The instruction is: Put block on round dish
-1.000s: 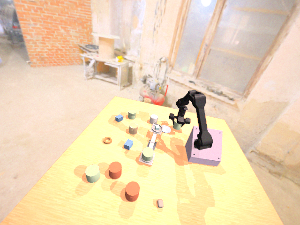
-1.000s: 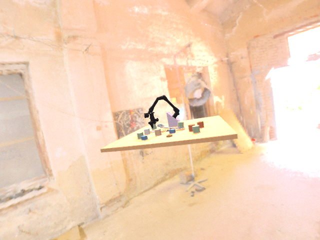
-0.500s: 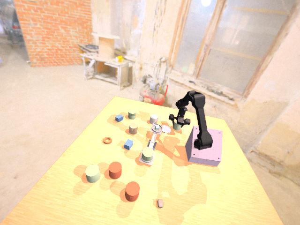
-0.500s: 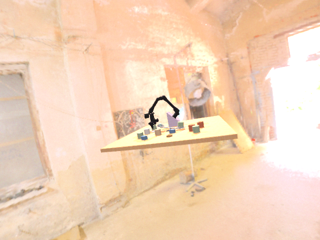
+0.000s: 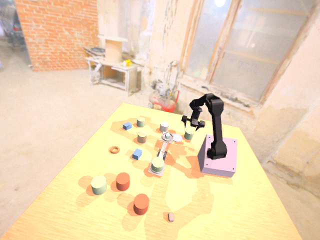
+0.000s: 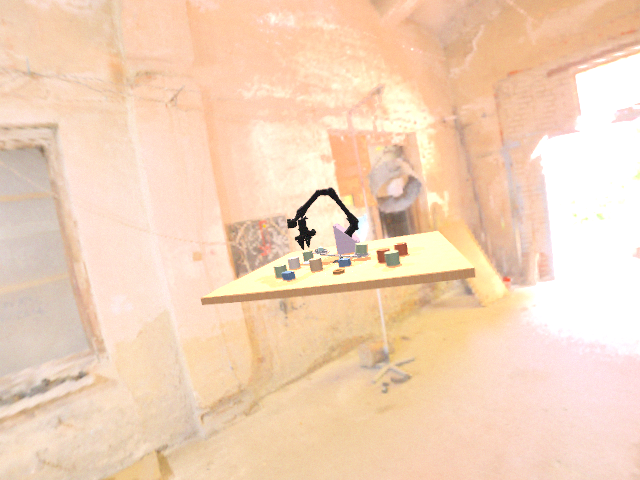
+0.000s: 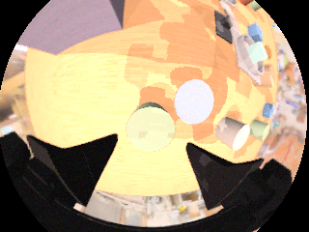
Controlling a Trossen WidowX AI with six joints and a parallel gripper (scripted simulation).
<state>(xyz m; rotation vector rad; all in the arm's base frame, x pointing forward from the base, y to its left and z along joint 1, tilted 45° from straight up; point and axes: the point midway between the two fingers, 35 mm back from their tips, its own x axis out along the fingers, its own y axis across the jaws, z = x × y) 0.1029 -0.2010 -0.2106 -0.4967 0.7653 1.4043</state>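
My gripper tip is 19 cm short of the pale teal block and 14 cm to the right of it. From my gripper tip the other things lie so: round white dish 10 cm ahead, 8 cm below, 4 cm to the left; small balance 26 cm to the left, 21 cm ahead, 6 cm below.
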